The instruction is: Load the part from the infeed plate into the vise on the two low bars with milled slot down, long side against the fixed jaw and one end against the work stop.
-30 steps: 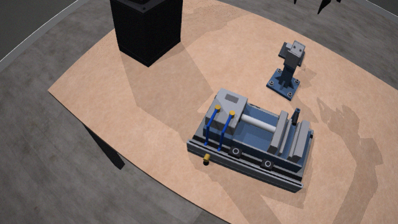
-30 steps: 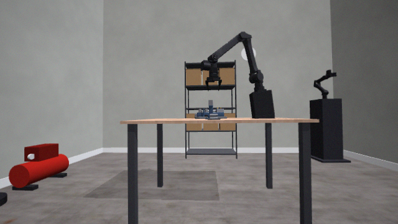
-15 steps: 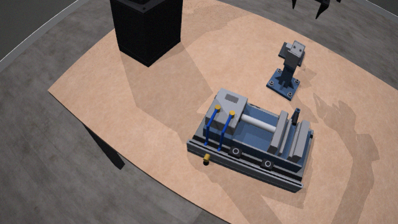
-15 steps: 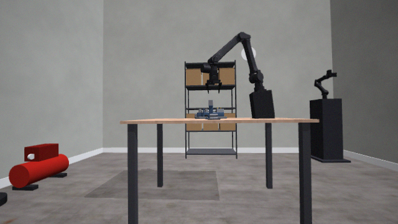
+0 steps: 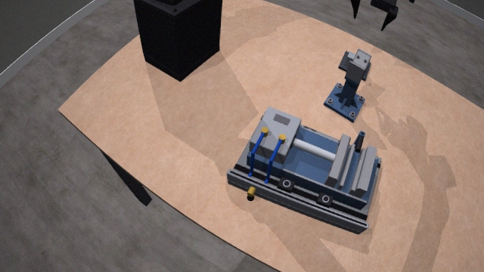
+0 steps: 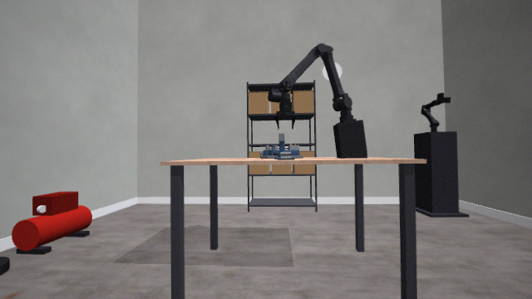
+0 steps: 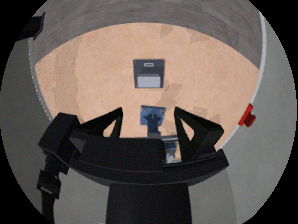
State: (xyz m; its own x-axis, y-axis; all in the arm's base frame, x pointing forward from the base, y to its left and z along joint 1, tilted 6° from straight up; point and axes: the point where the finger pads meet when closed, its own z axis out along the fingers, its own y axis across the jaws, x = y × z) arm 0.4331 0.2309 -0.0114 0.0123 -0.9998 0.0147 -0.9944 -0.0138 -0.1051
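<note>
Right now the grey part is 150 mm below my hand and 10 mm to the left of it. The rest, counted from my hand: grey plate (180 mm below, 10 mm to the left); moving jaw (370 mm to the right, 100 mm below, 50 mm ahead); work stop (320 mm to the right, 90 mm below, 80 mm ahead).
</note>
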